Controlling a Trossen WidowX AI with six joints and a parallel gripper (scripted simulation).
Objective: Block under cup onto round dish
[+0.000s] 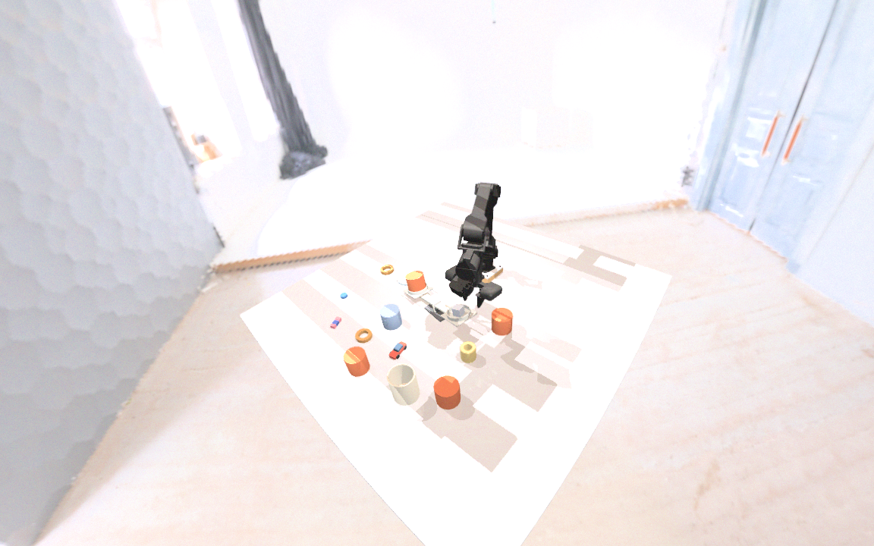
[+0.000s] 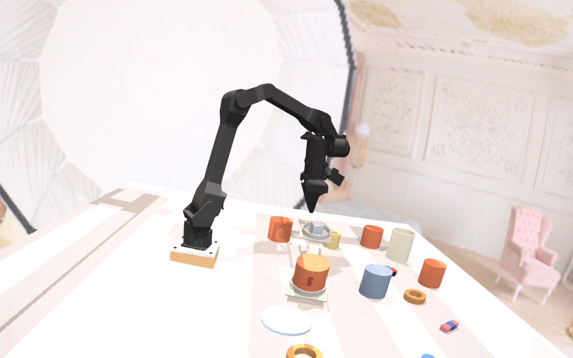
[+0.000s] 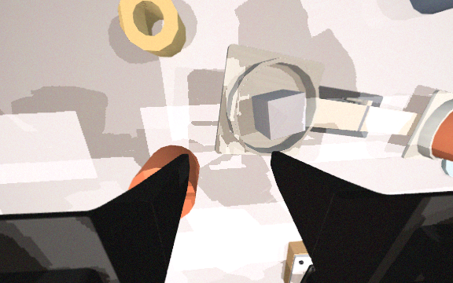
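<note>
Right now the grey block is 4 cm to the right of my gripper tip, 4 cm below it and 3 cm ahead of it. Also, from my gripper tip: blue cylinder: 22 cm to the right, 20 cm ahead, 9 cm below; then cream cylinder: 31 cm ahead, 8 cm below, 6 cm to the left; then balance: 16 cm to the right, 9 cm below, 3 cm ahead.
</note>
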